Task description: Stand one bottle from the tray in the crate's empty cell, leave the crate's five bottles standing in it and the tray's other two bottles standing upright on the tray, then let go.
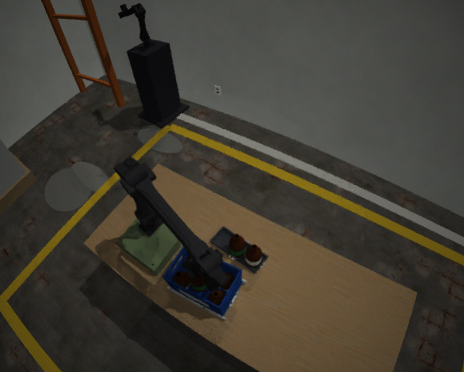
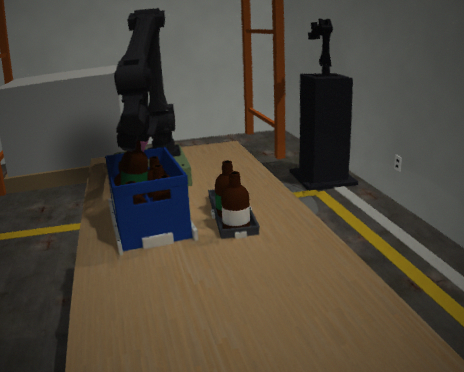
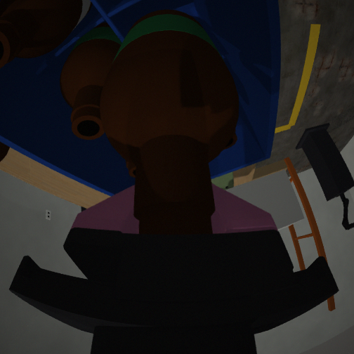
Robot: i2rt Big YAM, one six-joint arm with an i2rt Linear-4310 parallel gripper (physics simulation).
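Places are measured from the arm's base along level axes (x ahead, y left, z up), in centimetres.
Pixels of known places: gripper, fingertip midpoint: (image 1: 190, 266); arm's base, link origin: (image 1: 152, 223).
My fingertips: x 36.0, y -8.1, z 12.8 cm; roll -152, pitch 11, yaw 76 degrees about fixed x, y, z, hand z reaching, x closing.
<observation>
For each thing: its top centre in the pictures, then the offset to it from my fingertips. Level surfaces: height alone.
- blue crate, top centre: (image 2: 141, 164) (image 1: 201, 274) dx +4.6, dy +0.6, dz -2.8 cm
- white-labelled bottle, top centre: (image 2: 234, 173) (image 1: 254, 246) dx +14.8, dy +23.9, dz -4.3 cm
- wooden table, surface height: dz -20.3 cm
My gripper (image 2: 139, 145) (image 3: 173, 178) is shut on the neck of a brown, green-labelled bottle (image 1: 198, 284) (image 2: 135, 163) (image 3: 170, 95). This bottle is upright, its lower body inside the blue crate (image 1: 232, 296) (image 2: 155, 220) (image 3: 40, 120); its shoulder stands above the rim and its base is hidden. Other brown bottles stand in the crate, among them one (image 1: 216, 297) near a corner and a green-labelled one (image 3: 82, 75); some are partly hidden. On the dark tray (image 1: 220, 235) (image 2: 250, 230), a green-labelled bottle (image 1: 237, 244) (image 2: 220, 187) and a white-labelled bottle (image 1: 254, 254) (image 2: 235, 200) stand upright.
The wooden table (image 1: 320, 300) (image 2: 225, 310) carries the crate and, beside it, the tray. A green block (image 1: 150, 245) (image 2: 184, 165) lies by the arm's base, next to the crate. White brackets (image 2: 158, 240) edge the crate's foot. The arm reaches over the crate.
</observation>
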